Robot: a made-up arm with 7 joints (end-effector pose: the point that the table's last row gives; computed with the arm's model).
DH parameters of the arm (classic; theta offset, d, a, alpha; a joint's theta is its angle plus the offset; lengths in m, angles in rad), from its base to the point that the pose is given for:
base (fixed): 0 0.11 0 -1.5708
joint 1: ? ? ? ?
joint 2: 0 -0.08 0.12 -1.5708
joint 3: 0 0.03 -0.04 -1.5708
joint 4: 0 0.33 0.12 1.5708
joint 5: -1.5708 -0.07 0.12 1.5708
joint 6: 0 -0.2 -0.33 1.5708
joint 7: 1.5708 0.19 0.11 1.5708
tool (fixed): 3.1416 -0.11 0 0
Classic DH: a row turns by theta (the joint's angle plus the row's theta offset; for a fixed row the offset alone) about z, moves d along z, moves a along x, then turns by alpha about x.
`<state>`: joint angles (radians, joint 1 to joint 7).
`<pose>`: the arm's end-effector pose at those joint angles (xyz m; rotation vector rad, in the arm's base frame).
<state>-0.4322 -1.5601 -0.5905 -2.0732 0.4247 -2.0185 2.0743</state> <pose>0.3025 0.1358 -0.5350 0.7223 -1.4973 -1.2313</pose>
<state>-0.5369 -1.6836 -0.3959 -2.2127 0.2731 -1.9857 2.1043</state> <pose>0.2871 0.2639 -0.4416 1.0733 -1.4549 -1.2185</pose>
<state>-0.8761 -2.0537 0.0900 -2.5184 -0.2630 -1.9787 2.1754</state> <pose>0.1105 0.4002 -0.0384 2.3939 -1.3684 -0.8883</pose>
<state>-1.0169 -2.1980 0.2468 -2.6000 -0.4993 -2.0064 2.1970</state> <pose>-0.0232 0.3547 0.0325 -2.7711 1.1720 0.5003</pose>
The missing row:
joint 1: 0 -0.02 -0.28 1.5708
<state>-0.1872 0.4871 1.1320 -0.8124 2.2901 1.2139 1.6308</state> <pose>-0.2773 -0.4612 -0.6511 0.8407 1.8436 1.9786</pose>
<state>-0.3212 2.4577 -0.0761 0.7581 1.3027 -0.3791 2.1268</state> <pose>-0.0078 -0.0080 -0.7737 0.4965 -0.8646 1.3019</pose>
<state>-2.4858 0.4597 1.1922 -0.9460 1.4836 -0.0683 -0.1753</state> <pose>0.4884 -0.3649 0.0822 -1.0781 0.5198 -0.3030</pose>
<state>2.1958 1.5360 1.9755 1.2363 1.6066 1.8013 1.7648</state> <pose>0.1856 -0.4284 -0.3914 -0.7172 -1.5672 -1.2894</pose>
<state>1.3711 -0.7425 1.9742 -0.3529 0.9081 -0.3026 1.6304</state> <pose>0.0361 0.3508 0.9229 -0.0178 2.3817 -1.2731</pose>
